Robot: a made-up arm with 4 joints.
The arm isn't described. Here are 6 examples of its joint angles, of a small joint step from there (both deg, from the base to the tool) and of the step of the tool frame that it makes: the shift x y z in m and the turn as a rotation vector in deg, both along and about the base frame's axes.
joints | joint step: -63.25 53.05 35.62 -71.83 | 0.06 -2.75 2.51 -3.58
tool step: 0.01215 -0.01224 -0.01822 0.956 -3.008 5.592
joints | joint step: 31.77 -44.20 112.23 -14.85 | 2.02 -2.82 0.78 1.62
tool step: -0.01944 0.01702 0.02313 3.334 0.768 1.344
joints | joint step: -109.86 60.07 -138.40 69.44 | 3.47 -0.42 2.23 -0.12
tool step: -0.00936 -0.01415 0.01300 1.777 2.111 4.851
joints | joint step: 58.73 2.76 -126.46 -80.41 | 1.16 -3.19 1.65 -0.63
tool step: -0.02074 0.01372 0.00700 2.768 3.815 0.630
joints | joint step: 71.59 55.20 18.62 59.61 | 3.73 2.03 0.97 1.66
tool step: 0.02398 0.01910 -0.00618 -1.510 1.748 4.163
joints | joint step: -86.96 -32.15 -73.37 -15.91 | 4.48 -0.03 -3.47 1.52
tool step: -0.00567 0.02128 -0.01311 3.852 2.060 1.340
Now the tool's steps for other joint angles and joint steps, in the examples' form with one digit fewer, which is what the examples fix.
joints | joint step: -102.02 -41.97 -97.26 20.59 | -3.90 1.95 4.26 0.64
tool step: -0.0149 -0.0302 0.0070 -3.59 -1.21 -1.34
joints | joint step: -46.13 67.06 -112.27 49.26 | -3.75 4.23 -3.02 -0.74
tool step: -0.0247 0.0345 0.0157 -6.41 -0.83 -6.71
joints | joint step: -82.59 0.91 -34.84 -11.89 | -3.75 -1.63 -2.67 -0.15
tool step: 0.0167 0.0004 -0.0009 -0.34 -3.94 -4.16
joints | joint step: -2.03 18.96 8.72 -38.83 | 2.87 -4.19 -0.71 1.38
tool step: 0.0056 0.0236 -0.0303 4.28 2.83 1.37
